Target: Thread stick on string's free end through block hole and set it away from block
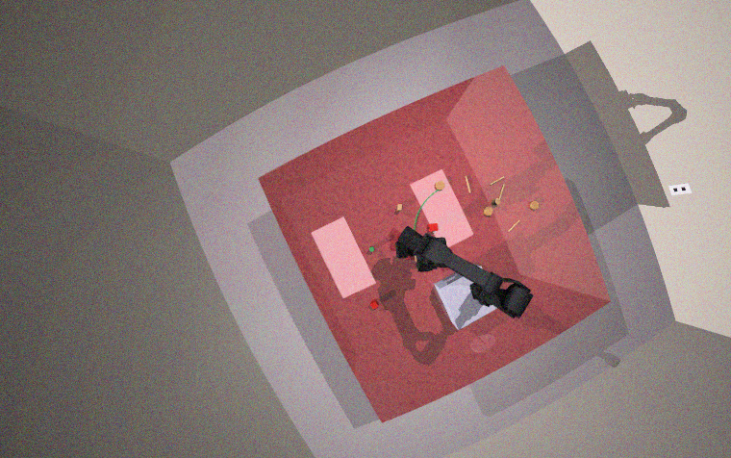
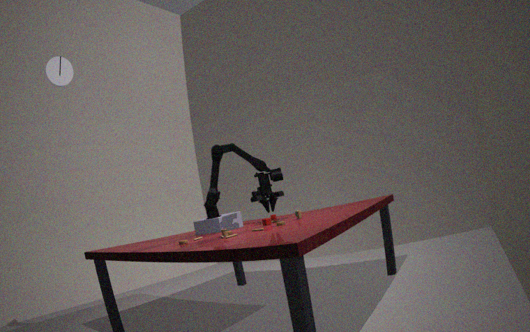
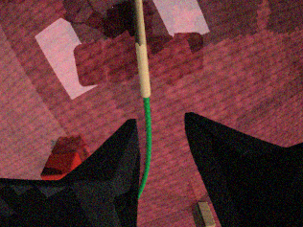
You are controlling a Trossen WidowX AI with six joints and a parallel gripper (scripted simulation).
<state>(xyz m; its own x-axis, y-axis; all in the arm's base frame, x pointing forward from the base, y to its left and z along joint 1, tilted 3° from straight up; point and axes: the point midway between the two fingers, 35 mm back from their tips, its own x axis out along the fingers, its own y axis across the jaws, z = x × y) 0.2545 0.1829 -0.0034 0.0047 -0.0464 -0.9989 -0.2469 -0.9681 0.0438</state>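
My gripper tip is 5 cm above the thin wooden stick and 2 cm past it. Round my gripper tip: tan cube: 17 cm ahead, 4 cm below, 1 cm to the left; small red piece: 25 cm to the left, 19 cm behind, 4 cm below; round wooden button: 20 cm ahead, 19 cm to the right, 5 cm below.
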